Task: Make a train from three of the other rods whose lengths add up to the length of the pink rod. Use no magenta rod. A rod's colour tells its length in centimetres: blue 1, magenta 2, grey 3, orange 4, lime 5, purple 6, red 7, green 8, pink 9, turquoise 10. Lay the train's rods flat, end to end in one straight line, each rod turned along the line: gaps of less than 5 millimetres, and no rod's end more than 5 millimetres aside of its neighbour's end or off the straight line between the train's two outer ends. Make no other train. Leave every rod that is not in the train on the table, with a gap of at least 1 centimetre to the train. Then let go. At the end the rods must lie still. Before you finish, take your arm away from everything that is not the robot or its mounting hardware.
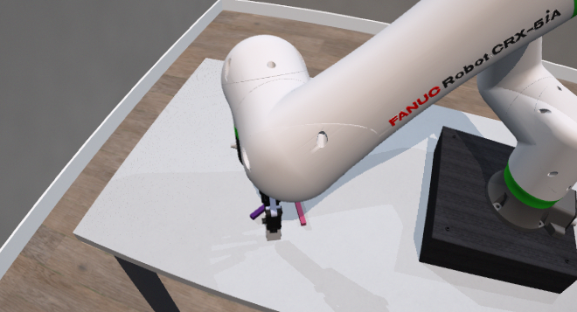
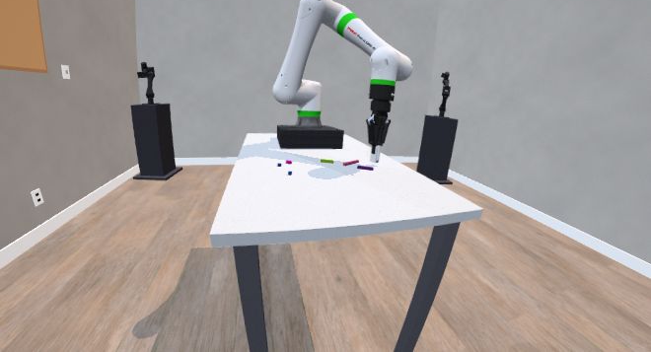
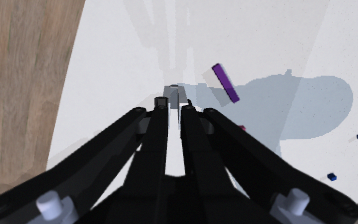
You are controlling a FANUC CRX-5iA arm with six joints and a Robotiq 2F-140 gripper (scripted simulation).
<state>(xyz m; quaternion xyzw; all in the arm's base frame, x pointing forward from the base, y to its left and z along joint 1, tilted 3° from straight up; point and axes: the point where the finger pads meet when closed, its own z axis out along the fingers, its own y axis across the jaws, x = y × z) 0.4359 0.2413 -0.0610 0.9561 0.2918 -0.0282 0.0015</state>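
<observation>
Now: the magenta rod 330 mm to the right of my hand, 40 mm below it and 10 mm ahead of it. Also, from my hand: grey rod: 30 mm below; then pink rod: 90 mm to the right, 40 mm below, 10 mm behind; then purple rod: 50 mm to the right, 50 mm ahead, 40 mm below.
</observation>
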